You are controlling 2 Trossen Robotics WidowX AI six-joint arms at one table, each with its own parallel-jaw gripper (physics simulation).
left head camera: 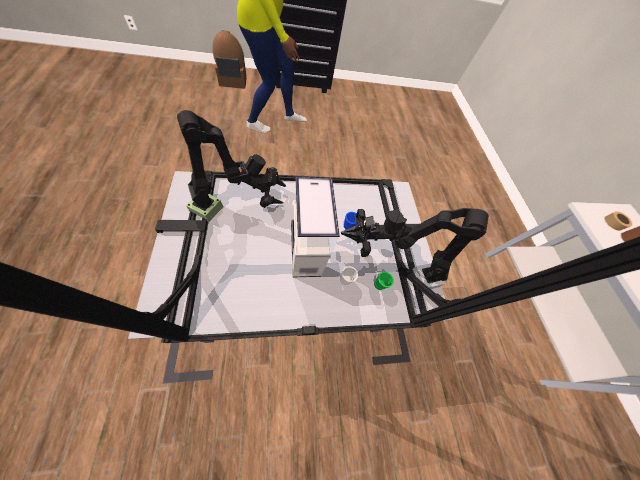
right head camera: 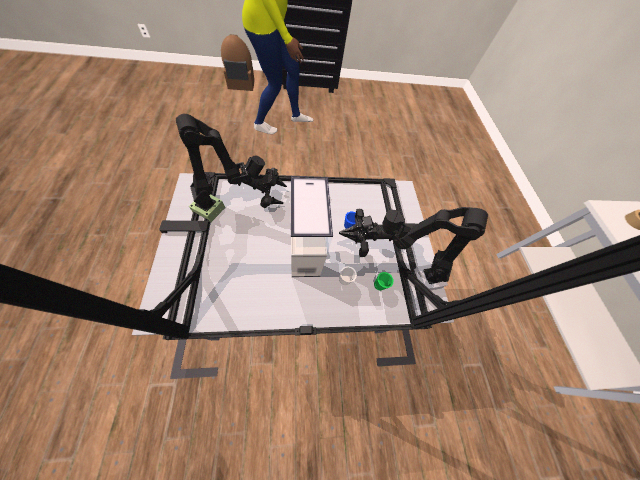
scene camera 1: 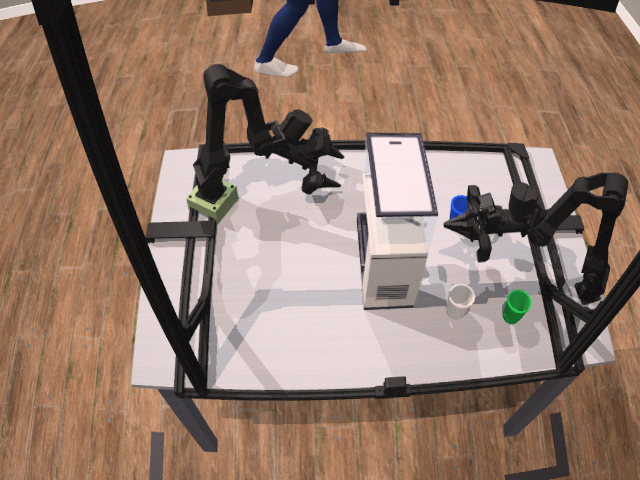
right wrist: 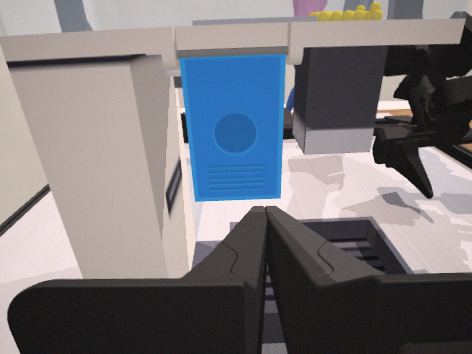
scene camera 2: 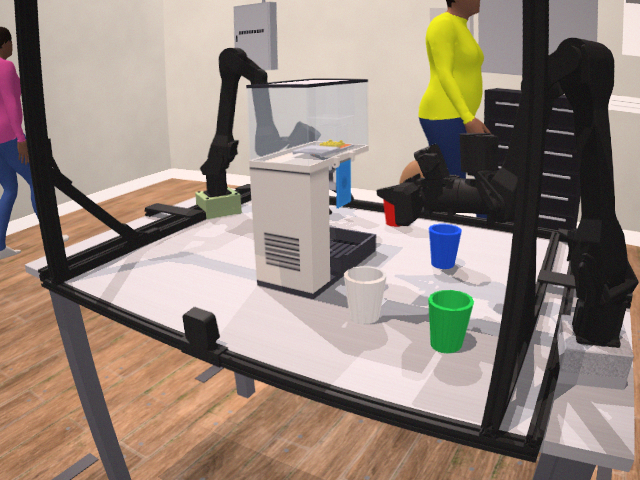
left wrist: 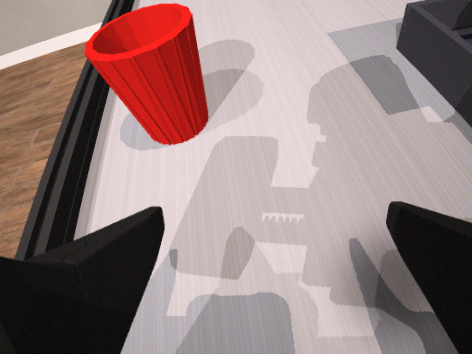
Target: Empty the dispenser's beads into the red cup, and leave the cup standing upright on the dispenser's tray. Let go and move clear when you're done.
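Frame: origin at the left arm's base, x down, y ahead, z right, level; millimetres.
Where they show: left gripper, fingertip midpoint: (left head camera: 284, 194) (right head camera: 285, 195) (scene camera 1: 342, 171) (right wrist: 471, 194) (scene camera 2: 342, 206) (left wrist: 275, 215); right gripper, fingertip midpoint: (left head camera: 341, 232) (right head camera: 339, 232) (scene camera 1: 443, 224) (right wrist: 264, 217) (scene camera 2: 377, 192); left arm's base, origin of the base link: (left head camera: 203, 202) (right head camera: 205, 203) (scene camera 1: 211, 191) (scene camera 2: 217, 193); right arm's base, origin of the base link: (left head camera: 431, 274) (right head camera: 432, 275) (scene camera 1: 587, 292) (scene camera 2: 596, 334).
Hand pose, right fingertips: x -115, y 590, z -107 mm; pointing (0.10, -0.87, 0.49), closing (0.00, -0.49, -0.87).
Note:
Things, the pixels of their top centre, and the offset from my right fingertips. "spot": a spot on its surface instead.
- red cup, middle of its top: (left wrist: 136, 28) (scene camera 2: 396, 194) dx +92, dy -249, dz -233 mm
- blue flap, surface spot: (right wrist: 232, 90) (scene camera 2: 344, 170) spot: dx -35, dy -46, dz +39 mm
- dispenser, middle of its top: (scene camera 2: 319, 80) (scene camera 1: 401, 163) (left head camera: 317, 198) (right head camera: 311, 198) dx -195, dy -107, dz +52 mm
- blue cup, middle of its top: (scene camera 2: 445, 228) (scene camera 1: 463, 204) (right head camera: 352, 217) (left head camera: 352, 217) dx +92, dy +11, dz -159 mm
- white cup, middle of its top: (scene camera 2: 365, 274) (scene camera 1: 461, 295) (right head camera: 348, 274) (left head camera: 350, 273) dx +92, dy +106, dz +95 mm
- green cup, middle of its top: (scene camera 2: 451, 299) (scene camera 1: 519, 301) (right head camera: 385, 279) (left head camera: 386, 279) dx +92, dy +246, dz +41 mm
The red cup (scene camera 2: 391, 212) (left wrist: 155, 75) stands upright near the table's far edge, beyond and left of the left fingers in the left wrist view. My left gripper (left head camera: 282, 193) (right head camera: 283, 193) (scene camera 1: 341, 169) (left wrist: 275, 215) is open and empty above the table. My right gripper (left head camera: 343, 233) (scene camera 1: 446, 224) (scene camera 2: 379, 192) (right wrist: 264, 217) is shut and empty, facing the blue flap (scene camera 2: 343, 183) (right wrist: 232, 90) with a gap. The flap hangs under the upper shelf of the dispenser (scene camera 1: 395, 279) (scene camera 2: 294, 222). Yellow beads (scene camera 2: 332, 143) (right wrist: 350, 15) lie inside. No cup shows on the dark tray (scene camera 2: 356, 259) (left wrist: 435, 65).
A blue cup (scene camera 1: 458, 207) (scene camera 2: 444, 245) stands near and below the right gripper. A white cup (scene camera 1: 458, 304) (scene camera 2: 364, 297) and a green cup (scene camera 1: 515, 308) (scene camera 2: 448, 322) stand nearer the front. A black frame (scene camera 1: 289, 395) (scene camera 2: 320, 393) runs around the table.

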